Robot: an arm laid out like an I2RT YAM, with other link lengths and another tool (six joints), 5 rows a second.
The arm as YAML. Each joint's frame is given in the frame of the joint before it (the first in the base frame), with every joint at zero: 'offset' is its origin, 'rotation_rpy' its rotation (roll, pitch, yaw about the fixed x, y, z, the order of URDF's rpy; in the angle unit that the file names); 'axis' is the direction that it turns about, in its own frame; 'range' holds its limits. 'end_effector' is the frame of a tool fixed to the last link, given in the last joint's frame.
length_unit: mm
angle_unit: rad
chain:
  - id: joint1
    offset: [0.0, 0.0, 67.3]
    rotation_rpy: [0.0, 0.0, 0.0]
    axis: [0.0, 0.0, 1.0]
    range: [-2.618, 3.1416]
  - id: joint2
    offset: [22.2, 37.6, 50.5]
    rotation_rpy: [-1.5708, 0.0, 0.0]
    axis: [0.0, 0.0, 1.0]
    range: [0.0, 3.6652]
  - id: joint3
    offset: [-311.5, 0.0, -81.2]
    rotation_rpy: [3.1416, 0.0, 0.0]
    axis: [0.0, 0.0, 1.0]
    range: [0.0, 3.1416]
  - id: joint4
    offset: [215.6, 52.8, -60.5]
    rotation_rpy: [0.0, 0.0, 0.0]
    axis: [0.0, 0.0, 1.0]
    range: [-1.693, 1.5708]
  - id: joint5
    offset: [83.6, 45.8, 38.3]
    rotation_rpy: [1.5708, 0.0, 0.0]
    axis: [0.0, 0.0, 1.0]
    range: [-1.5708, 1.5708]
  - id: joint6
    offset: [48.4, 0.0, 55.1]
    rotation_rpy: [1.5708, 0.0, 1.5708]
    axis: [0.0, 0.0, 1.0]
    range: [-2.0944, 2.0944]
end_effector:
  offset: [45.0, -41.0, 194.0]
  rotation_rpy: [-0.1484, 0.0, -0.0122]
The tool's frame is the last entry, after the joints.
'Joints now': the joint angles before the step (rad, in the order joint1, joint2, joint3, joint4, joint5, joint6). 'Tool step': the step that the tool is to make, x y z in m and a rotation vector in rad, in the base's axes. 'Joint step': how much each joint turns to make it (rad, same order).
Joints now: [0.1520, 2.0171, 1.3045, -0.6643, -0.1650, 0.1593]
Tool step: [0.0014, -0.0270, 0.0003, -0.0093, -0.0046, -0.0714]
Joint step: [-0.0523, -0.0035, -0.0066, 0.0092, 0.0133, 0.0170]
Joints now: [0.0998, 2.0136, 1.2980, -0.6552, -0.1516, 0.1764]
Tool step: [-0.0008, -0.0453, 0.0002, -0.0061, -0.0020, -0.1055]
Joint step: [-0.0976, 0.0000, -0.0002, 0.0029, 0.0076, 0.0066]
